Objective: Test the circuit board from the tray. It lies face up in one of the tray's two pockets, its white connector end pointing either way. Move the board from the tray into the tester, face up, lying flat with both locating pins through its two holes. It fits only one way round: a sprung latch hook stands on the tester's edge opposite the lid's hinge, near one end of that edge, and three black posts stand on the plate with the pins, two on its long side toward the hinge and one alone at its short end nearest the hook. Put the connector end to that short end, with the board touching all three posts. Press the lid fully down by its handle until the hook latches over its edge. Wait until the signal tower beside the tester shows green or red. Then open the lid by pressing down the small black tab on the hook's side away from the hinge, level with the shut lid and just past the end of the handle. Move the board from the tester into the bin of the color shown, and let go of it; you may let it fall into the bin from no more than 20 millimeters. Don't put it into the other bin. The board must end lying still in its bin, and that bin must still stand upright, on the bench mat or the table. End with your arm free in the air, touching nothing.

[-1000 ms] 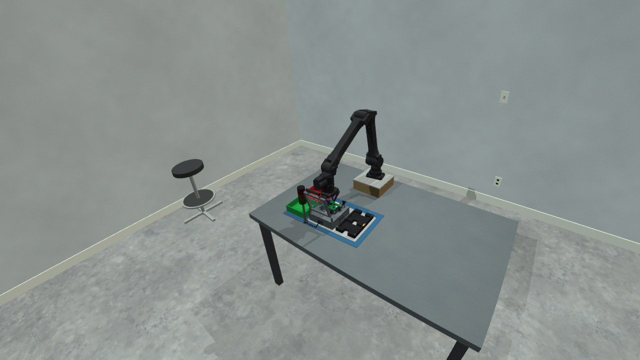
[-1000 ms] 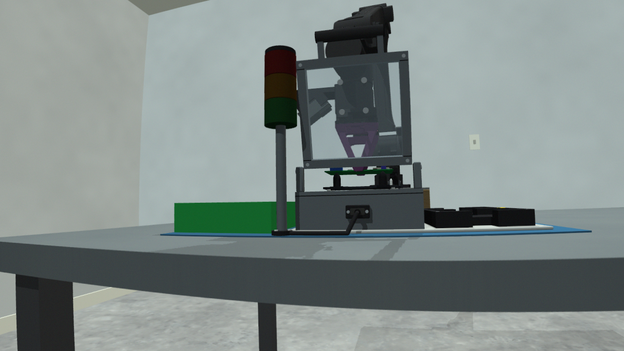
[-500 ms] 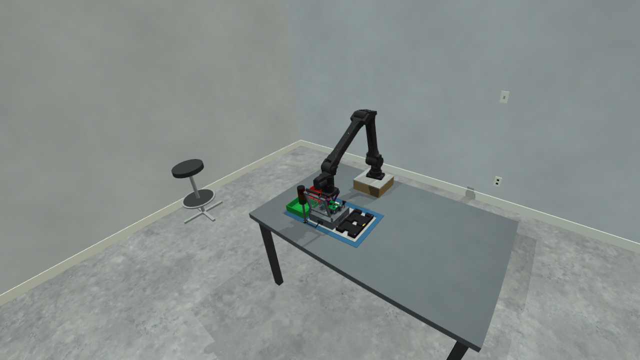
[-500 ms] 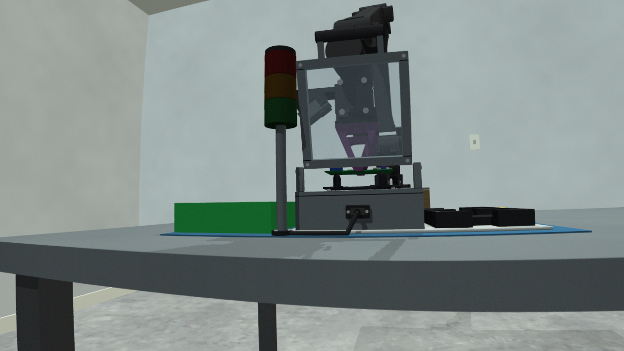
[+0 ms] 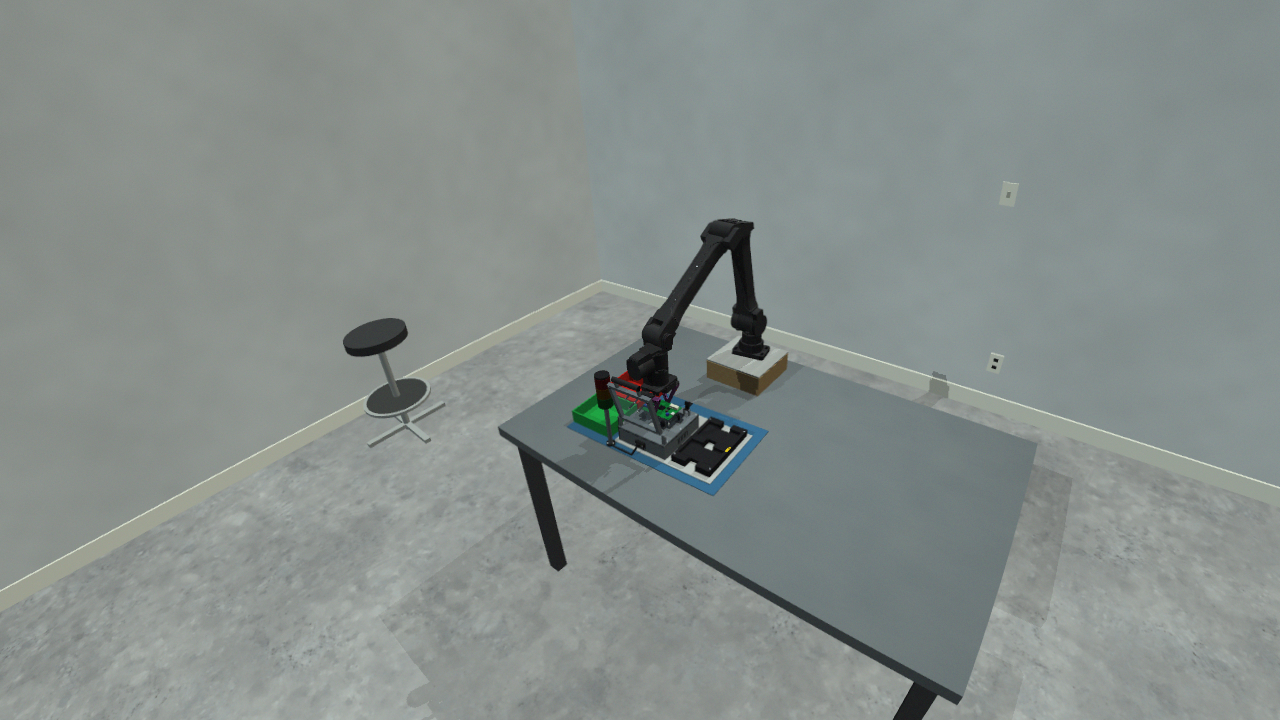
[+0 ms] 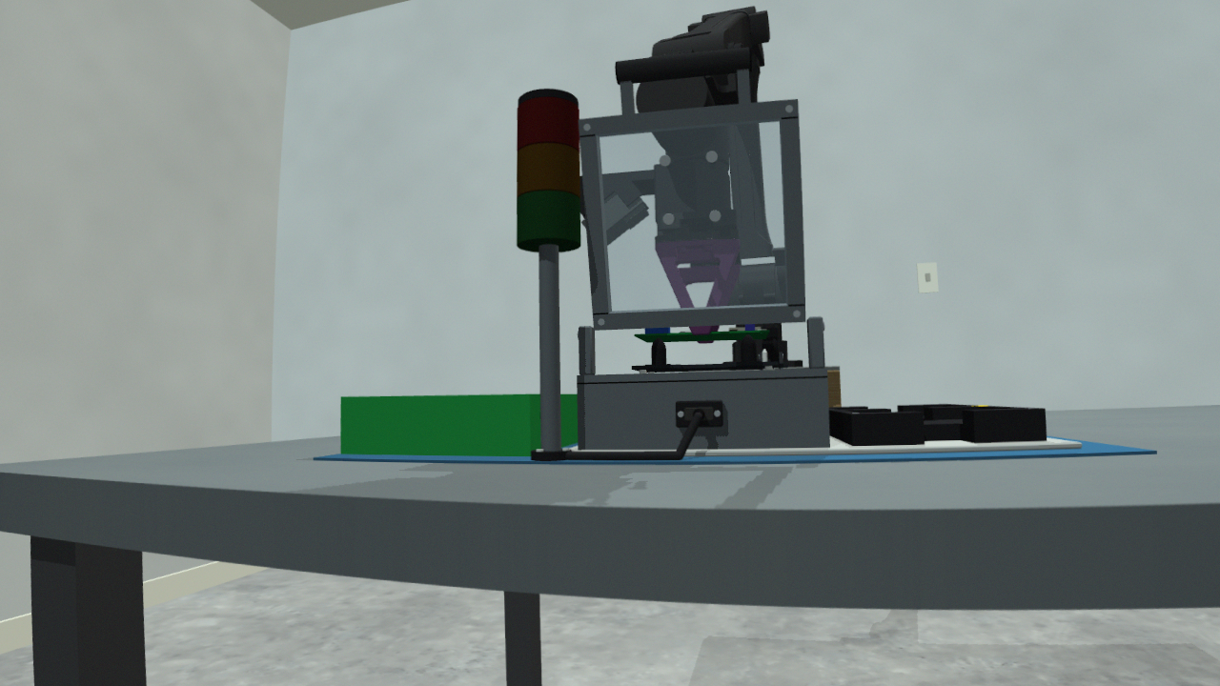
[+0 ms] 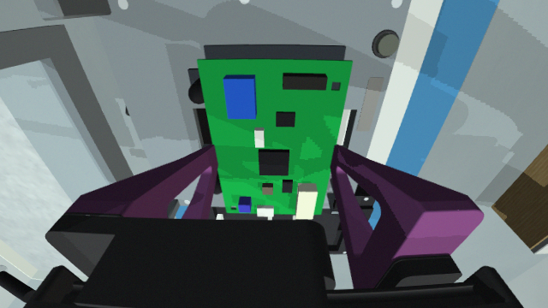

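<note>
Right now the black tester plate is 10 mm ahead of my hand, 10 mm to the left of it and 30 mm below it. Round my hand: green circuit board right at my hand; black latch hook 50 mm behind, 70 mm to the left, 10 mm below; clear lid 120 mm ahead, 10 mm to the right, 80 mm above.
</note>
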